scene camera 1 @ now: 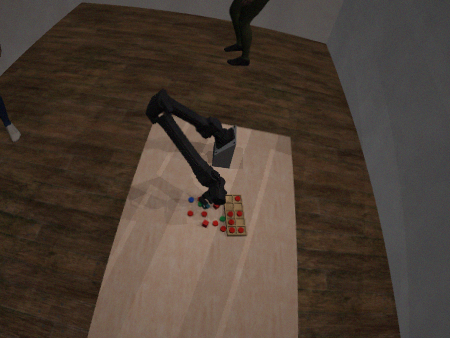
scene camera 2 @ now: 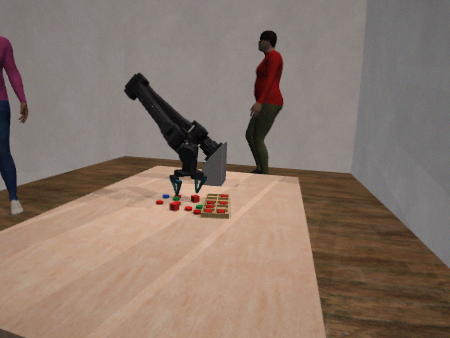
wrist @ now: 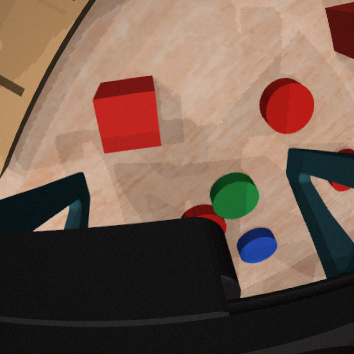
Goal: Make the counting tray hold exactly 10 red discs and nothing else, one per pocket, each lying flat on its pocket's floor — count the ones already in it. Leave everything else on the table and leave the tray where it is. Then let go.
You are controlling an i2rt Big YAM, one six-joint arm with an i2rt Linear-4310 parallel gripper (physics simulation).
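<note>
The tan counting tray point(scene camera 1: 236, 235) point(scene camera 2: 215, 216) point(wrist: 47, 50) has two columns of pockets. Several hold red discs; in scene camera 1 the far left pocket, both second-row pockets and one right pocket nearer the front look empty. My gripper point(scene camera 1: 210, 204) point(scene camera 2: 187, 193) point(wrist: 188, 172) is open and empty, above the table left of the tray's far part. Loose red discs lie left of the tray, including one point(scene camera 1: 204, 214) point(wrist: 287, 106) in front of the gripper and one point(scene camera 1: 223, 229) point(scene camera 2: 197, 212) beside the tray. Another red disc point(wrist: 205, 217) is partly hidden by the gripper body.
A red cube point(scene camera 2: 195, 198) point(wrist: 127, 115) stands near the gripper, another point(scene camera 1: 205, 223) point(scene camera 2: 174, 206) nearer the front. A green disc point(scene camera 1: 222, 219) point(scene camera 2: 199, 206) lies beside the tray, another point(scene camera 2: 176, 198) point(wrist: 235, 196) near a blue disc point(scene camera 1: 191, 199) point(scene camera 2: 166, 196) point(wrist: 257, 245).
</note>
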